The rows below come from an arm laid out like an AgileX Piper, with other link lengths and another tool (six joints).
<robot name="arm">
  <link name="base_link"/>
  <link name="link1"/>
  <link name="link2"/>
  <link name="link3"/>
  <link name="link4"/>
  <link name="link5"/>
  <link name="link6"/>
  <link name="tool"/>
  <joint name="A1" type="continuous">
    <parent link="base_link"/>
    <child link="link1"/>
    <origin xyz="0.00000 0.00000 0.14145" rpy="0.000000 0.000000 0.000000"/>
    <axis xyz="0 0 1"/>
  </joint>
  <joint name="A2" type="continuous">
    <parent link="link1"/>
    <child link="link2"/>
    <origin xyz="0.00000 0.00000 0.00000" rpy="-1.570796 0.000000 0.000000"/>
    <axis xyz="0 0 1"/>
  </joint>
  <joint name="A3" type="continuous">
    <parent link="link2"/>
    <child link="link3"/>
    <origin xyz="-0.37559 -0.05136 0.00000" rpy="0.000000 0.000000 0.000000"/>
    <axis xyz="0 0 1"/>
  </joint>
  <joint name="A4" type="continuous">
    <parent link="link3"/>
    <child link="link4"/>
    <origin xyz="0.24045 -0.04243 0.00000" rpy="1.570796 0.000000 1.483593"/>
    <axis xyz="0 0 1"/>
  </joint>
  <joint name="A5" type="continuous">
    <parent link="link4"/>
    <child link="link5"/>
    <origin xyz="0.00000 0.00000 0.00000" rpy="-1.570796 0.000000 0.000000"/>
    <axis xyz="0 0 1"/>
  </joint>
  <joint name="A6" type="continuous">
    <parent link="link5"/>
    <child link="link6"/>
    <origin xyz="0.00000 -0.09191 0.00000" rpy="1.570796 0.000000 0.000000"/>
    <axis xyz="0 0 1"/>
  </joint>
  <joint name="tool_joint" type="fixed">
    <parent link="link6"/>
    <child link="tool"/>
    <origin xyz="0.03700 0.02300 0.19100" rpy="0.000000 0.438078 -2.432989"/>
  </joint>
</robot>
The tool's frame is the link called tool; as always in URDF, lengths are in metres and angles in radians. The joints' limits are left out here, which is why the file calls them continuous.
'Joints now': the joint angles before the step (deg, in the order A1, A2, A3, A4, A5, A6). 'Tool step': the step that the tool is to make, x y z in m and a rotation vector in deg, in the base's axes. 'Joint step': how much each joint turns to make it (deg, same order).
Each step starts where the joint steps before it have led.
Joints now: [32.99 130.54 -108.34 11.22 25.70 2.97]
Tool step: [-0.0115 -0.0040 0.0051 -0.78 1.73 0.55]
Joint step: [0.01 -1.19 0.00 0.10 3.12 0.02]
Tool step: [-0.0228 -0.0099 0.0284 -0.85 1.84 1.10]
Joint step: [-0.04 -3.91 0.14 0.03 5.89 -0.03]
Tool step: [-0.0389 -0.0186 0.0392 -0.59 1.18 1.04]
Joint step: [0.24 -7.39 4.62 -0.01 4.16 0.01]
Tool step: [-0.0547 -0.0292 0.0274 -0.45 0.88 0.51]
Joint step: [0.52 -10.03 10.95 0.11 0.06 0.00]
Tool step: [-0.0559 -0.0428 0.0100 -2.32 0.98 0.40]
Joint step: [0.00 -9.82 11.23 -1.44 0.71 0.00]
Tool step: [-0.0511 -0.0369 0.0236 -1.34 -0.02 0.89]
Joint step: [0.01 -9.31 5.88 -1.28 4.21 0.02]
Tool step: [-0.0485 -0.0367 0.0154 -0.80 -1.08 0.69]
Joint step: [-0.02 -9.44 6.30 -1.17 2.73 -0.24]
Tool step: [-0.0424 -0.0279 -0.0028 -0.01 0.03 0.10]
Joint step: [0.01 -7.69 6.96 -0.01 0.77 0.02]
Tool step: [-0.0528 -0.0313 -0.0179 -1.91 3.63 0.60]
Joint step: [0.01 -6.74 6.23 0.38 4.63 0.00]
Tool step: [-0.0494 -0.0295 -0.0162 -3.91 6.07 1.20]
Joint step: [0.01 -3.80 2.38 0.05 8.72 0.01]
